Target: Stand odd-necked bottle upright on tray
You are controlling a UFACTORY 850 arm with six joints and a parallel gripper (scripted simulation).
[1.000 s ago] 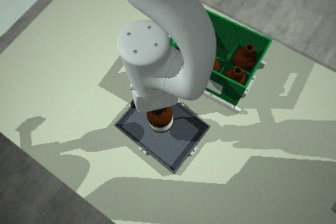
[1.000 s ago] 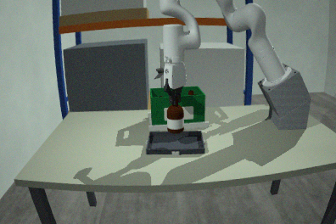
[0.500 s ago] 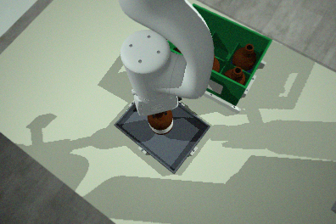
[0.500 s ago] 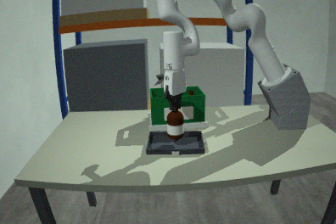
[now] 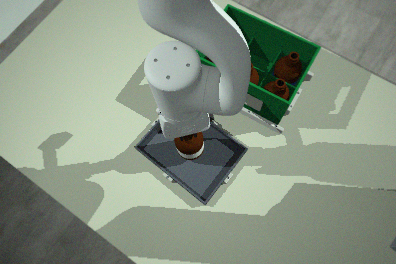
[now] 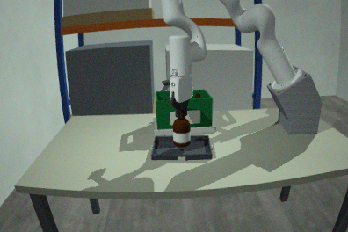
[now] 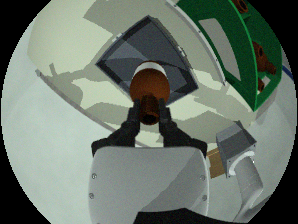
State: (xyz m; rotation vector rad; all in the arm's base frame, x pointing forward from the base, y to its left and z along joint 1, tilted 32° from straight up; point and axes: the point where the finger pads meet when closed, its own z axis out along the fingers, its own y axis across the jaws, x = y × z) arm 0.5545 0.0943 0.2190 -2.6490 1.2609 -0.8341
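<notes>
Now: the dark grey tray 170 mm below my hand. Round my hand: green crate 80 mm behind, 260 mm to the right, 90 mm below.
</notes>
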